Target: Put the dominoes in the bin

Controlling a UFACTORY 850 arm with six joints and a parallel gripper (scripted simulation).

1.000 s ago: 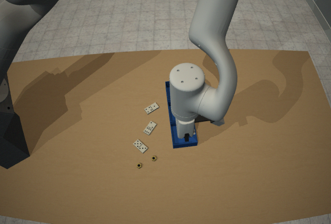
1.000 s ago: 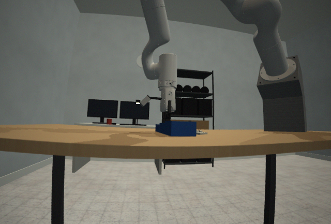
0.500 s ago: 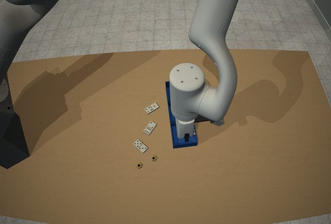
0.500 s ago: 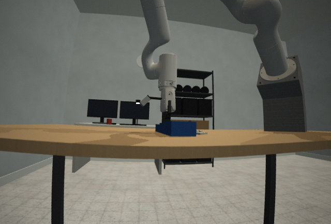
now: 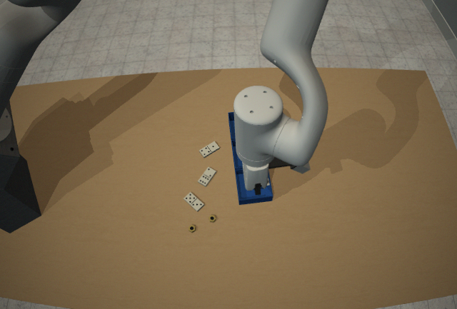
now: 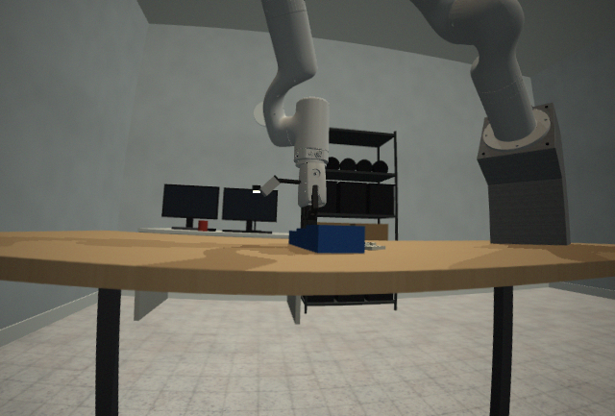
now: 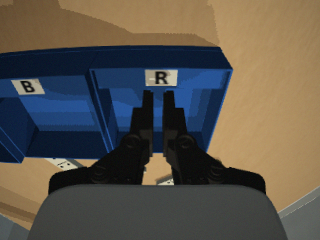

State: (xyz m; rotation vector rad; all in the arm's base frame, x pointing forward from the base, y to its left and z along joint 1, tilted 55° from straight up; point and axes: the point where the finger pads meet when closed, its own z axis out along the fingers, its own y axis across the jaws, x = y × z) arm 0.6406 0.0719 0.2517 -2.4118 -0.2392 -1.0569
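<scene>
My hand is 7 cm to the right of the blue bin strip, 4 cm past it and 2 cm above it.
</scene>
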